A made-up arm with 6 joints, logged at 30 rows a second.
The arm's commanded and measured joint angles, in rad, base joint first. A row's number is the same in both.
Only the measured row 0 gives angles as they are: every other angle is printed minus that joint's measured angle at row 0.
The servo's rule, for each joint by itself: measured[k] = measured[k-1] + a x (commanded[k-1-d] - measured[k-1]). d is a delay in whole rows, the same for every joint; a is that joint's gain. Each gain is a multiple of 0.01, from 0.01 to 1. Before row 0 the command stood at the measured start. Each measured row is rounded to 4 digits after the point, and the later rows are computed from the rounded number. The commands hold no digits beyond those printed.
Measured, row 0:
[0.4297, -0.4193, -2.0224, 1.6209, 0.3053, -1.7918]
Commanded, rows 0 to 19:
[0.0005, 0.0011, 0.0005, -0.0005, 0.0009, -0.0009]
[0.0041, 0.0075, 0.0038, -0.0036, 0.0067, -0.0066]
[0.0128, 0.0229, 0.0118, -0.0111, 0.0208, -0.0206]
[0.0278, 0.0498, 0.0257, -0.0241, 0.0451, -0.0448]
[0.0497, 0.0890, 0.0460, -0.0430, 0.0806, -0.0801]
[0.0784, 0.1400, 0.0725, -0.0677, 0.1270, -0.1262]
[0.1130, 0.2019, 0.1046, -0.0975, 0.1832, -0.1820]
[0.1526, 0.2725, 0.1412, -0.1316, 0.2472, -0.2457]
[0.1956, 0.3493, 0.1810, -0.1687, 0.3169, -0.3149]
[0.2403, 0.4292, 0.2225, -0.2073, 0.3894, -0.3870]
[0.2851, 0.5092, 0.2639, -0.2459, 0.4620, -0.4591]
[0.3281, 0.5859, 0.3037, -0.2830, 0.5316, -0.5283]
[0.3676, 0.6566, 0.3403, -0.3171, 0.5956, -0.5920]
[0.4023, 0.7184, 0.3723, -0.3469, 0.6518, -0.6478]
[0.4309, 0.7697, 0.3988, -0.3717, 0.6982, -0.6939]
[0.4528, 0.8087, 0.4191, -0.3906, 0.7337, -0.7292]
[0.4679, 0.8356, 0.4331, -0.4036, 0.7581, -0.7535]
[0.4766, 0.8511, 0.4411, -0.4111, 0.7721, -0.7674]
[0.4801, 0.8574, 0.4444, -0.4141, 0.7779, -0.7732]
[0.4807, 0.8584, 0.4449, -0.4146, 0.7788, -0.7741]
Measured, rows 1 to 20:
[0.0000, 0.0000, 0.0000, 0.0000, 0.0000, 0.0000]
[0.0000, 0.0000, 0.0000, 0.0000, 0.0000, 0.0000]
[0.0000, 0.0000, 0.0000, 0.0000, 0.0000, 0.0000]
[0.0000, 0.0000, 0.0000, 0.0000, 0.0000, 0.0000]
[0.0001, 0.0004, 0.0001, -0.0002, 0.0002, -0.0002]
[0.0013, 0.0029, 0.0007, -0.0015, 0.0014, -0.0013]
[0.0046, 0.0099, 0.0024, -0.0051, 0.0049, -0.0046]
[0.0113, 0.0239, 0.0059, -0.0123, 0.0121, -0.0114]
[0.0224, 0.0467, 0.0119, -0.0240, 0.0244, -0.0231]
[0.0386, 0.0794, 0.0210, -0.0406, 0.0429, -0.0406]
[0.0602, 0.1223, 0.0335, -0.0622, 0.0682, -0.0646]
[0.0870, 0.1749, 0.0497, -0.0886, 0.1004, -0.0954]
[0.1185, 0.2359, 0.0694, -0.1190, 0.1394, -0.1327]
[0.1538, 0.3036, 0.0924, -0.1526, 0.1844, -0.1759]
[0.1919, 0.3756, 0.1181, -0.1881, 0.2344, -0.2240]
[0.2314, 0.4492, 0.1459, -0.2242, 0.2879, -0.2757]
[0.2709, 0.5218, 0.1751, -0.2595, 0.3433, -0.3295]
[0.3090, 0.5906, 0.2047, -0.2927, 0.3988, -0.3836]
[0.3444, 0.6533, 0.2338, -0.3227, 0.4527, -0.4364]
[0.3758, 0.7077, 0.2616, -0.3485, 0.5033, -0.4862]
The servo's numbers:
d 4
a 0.29 0.35 0.15 0.38 0.18 0.17

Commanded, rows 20 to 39:
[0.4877, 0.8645, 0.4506, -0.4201, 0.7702, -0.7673]
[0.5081, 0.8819, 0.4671, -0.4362, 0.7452, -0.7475]
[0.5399, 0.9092, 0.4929, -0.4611, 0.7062, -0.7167]
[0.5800, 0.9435, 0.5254, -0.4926, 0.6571, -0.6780]
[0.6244, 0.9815, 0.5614, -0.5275, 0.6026, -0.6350]
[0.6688, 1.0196, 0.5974, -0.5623, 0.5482, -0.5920]
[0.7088, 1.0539, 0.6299, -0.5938, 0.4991, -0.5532]
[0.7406, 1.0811, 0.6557, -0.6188, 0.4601, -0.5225]
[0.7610, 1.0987, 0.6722, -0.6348, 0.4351, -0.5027]
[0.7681, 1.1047, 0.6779, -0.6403, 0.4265, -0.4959]
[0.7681, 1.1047, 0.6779, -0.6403, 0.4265, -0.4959]
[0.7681, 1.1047, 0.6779, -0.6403, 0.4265, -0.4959]
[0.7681, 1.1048, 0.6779, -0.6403, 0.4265, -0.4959]
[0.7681, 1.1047, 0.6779, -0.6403, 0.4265, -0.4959]
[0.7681, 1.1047, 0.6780, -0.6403, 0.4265, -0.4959]
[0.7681, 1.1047, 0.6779, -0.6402, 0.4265, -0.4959]
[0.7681, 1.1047, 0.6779, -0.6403, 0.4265, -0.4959]
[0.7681, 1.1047, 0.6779, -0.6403, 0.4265, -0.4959]
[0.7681, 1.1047, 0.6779, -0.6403, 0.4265, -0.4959]
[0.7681, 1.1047, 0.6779, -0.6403, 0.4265, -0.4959]
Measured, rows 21 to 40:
[0.4025, 0.7525, 0.2873, -0.3694, 0.5492, -0.5316]
[0.4240, 0.7870, 0.3104, -0.3852, 0.5893, -0.5717]
[0.4403, 0.8116, 0.3305, -0.3962, 0.6232, -0.6060]
[0.4520, 0.8280, 0.3477, -0.4032, 0.6512, -0.6346]
[0.4624, 0.8408, 0.3631, -0.4096, 0.6726, -0.6572]
[0.4757, 0.8552, 0.3787, -0.4197, 0.6857, -0.6726]
[0.4943, 0.8741, 0.3958, -0.4354, 0.6894, -0.6801]
[0.5192, 0.8984, 0.4152, -0.4571, 0.6836, -0.6797]
[0.5497, 0.9275, 0.4371, -0.4839, 0.6690, -0.6721]
[0.5842, 0.9597, 0.4611, -0.5137, 0.6473, -0.6585]
[0.6203, 0.9927, 0.4864, -0.5441, 0.6206, -0.6406]
[0.6552, 1.0236, 0.5118, -0.5725, 0.5917, -0.6205]
[0.6859, 1.0499, 0.5359, -0.5962, 0.5635, -0.6005]
[0.7097, 1.0691, 0.5572, -0.6130, 0.5388, -0.5827]
[0.7266, 1.0816, 0.5753, -0.6234, 0.5186, -0.5679]
[0.7386, 1.0897, 0.5907, -0.6298, 0.5020, -0.5557]
[0.7472, 1.0950, 0.6038, -0.6338, 0.4884, -0.5455]
[0.7533, 1.0984, 0.6149, -0.6363, 0.4773, -0.5371]
[0.7576, 1.1006, 0.6244, -0.6378, 0.4682, -0.5301]
[0.7606, 1.1020, 0.6324, -0.6387, 0.4607, -0.5243]

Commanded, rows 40 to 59:
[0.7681, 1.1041, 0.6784, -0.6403, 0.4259, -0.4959]
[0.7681, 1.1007, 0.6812, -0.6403, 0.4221, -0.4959]
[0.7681, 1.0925, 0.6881, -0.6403, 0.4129, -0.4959]
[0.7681, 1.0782, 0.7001, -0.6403, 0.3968, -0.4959]
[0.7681, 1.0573, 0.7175, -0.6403, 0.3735, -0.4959]
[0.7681, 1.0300, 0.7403, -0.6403, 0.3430, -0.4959]
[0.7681, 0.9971, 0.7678, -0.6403, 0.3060, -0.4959]
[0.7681, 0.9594, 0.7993, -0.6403, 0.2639, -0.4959]
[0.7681, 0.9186, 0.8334, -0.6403, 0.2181, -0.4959]
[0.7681, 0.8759, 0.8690, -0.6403, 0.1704, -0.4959]
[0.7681, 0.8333, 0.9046, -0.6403, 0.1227, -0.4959]
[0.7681, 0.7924, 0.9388, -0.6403, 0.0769, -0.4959]
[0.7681, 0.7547, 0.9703, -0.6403, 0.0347, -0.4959]
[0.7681, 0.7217, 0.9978, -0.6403, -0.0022, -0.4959]
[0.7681, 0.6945, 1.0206, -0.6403, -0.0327, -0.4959]
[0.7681, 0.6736, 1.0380, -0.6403, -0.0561, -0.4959]
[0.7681, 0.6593, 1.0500, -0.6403, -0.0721, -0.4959]
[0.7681, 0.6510, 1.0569, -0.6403, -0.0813, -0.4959]
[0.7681, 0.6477, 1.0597, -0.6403, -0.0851, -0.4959]
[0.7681, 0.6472, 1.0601, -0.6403, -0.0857, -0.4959]
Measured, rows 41 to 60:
[0.7628, 1.1029, 0.6392, -0.6393, 0.4545, -0.5195]
[0.7643, 1.1035, 0.6450, -0.6397, 0.4495, -0.5155]
[0.7654, 1.1039, 0.6499, -0.6399, 0.4454, -0.5122]
[0.7662, 1.1042, 0.6541, -0.6401, 0.4420, -0.5094]
[0.7668, 1.1042, 0.6577, -0.6402, 0.4391, -0.5071]
[0.7672, 1.1030, 0.6612, -0.6402, 0.4360, -0.5052]
[0.7675, 1.0993, 0.6652, -0.6402, 0.4318, -0.5036]
[0.7677, 1.0919, 0.6704, -0.6402, 0.4255, -0.5023]
[0.7678, 1.0798, 0.6775, -0.6402, 0.4161, -0.5012]
[0.7679, 1.0624, 0.6869, -0.6402, 0.4029, -0.5003]
[0.7680, 1.0395, 0.6990, -0.6402, 0.3855, -0.4996]
[0.7680, 1.0115, 0.7140, -0.6402, 0.3636, -0.4990]
[0.7680, 0.9790, 0.7319, -0.6402, 0.3374, -0.4985]
[0.7680, 0.9429, 0.7525, -0.6402, 0.3073, -0.4981]
[0.7680, 0.9045, 0.7753, -0.6402, 0.2741, -0.4977]
[0.7680, 0.8653, 0.7998, -0.6402, 0.2386, -0.4974]
[0.7680, 0.8266, 0.8254, -0.6402, 0.2019, -0.4971]
[0.7680, 0.7899, 0.8513, -0.6402, 0.1652, -0.4969]
[0.7680, 0.7565, 0.8767, -0.6402, 0.1296, -0.4967]
[0.7680, 0.7275, 0.9009, -0.6402, 0.0962, -0.4966]

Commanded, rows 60 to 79:
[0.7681, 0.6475, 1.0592, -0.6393, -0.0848, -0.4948]
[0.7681, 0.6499, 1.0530, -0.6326, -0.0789, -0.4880]
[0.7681, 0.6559, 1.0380, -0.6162, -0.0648, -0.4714]
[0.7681, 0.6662, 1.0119, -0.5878, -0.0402, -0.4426]
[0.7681, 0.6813, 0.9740, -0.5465, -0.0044, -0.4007]
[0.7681, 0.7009, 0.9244, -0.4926, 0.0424, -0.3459]
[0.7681, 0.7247, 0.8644, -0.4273, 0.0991, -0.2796]
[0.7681, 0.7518, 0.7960, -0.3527, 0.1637, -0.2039]
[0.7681, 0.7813, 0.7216, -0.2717, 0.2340, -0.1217]
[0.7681, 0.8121, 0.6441, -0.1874, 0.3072, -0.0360]
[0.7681, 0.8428, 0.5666, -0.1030, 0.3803, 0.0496]
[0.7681, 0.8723, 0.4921, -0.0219, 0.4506, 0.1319]
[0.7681, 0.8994, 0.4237, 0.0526, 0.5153, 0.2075]
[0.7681, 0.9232, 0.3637, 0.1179, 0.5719, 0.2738]
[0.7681, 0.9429, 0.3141, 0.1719, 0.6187, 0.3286]
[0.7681, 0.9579, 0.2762, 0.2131, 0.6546, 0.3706]
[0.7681, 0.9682, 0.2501, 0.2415, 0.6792, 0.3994]
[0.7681, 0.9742, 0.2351, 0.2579, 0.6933, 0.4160]
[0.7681, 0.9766, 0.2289, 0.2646, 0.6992, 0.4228]
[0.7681, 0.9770, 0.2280, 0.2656, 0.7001, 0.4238]
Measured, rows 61 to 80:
[0.7680, 0.7036, 0.9233, -0.6402, 0.0659, -0.4965]
[0.7680, 0.6852, 0.9433, -0.6402, 0.0394, -0.4964]
[0.7680, 0.6721, 0.9608, -0.6402, 0.0170, -0.4963]
[0.7680, 0.6634, 0.9757, -0.6402, -0.0015, -0.4962]
[0.7680, 0.6578, 0.9882, -0.6399, -0.0165, -0.4960]
[0.7680, 0.6550, 0.9979, -0.6371, -0.0277, -0.4946]
[0.7680, 0.6553, 1.0039, -0.6292, -0.0344, -0.4907]
[0.7680, 0.6591, 1.0051, -0.6135, -0.0354, -0.4825]
[0.7680, 0.6669, 1.0004, -0.5880, -0.0298, -0.4686]
[0.7680, 0.6788, 0.9890, -0.5517, -0.0168, -0.4477]
[0.7680, 0.6949, 0.9703, -0.5044, 0.0041, -0.4191]
[0.7680, 0.7148, 0.9442, -0.4468, 0.0328, -0.3825]
[0.7680, 0.7381, 0.9108, -0.3803, 0.0690, -0.3382]
[0.7680, 0.7640, 0.8708, -0.3070, 0.1119, -0.2868]
[0.7680, 0.7916, 0.8252, -0.2295, 0.1602, -0.2296]
[0.7680, 0.8198, 0.7752, -0.1506, 0.2125, -0.1681]
[0.7680, 0.8477, 0.7225, -0.0734, 0.2670, -0.1042]
[0.7680, 0.8741, 0.6687, -0.0007, 0.3219, -0.0399]
[0.7680, 0.8982, 0.6155, 0.0649, 0.3753, 0.0227]
[0.7680, 0.9191, 0.5646, 0.1212, 0.4256, 0.0818]

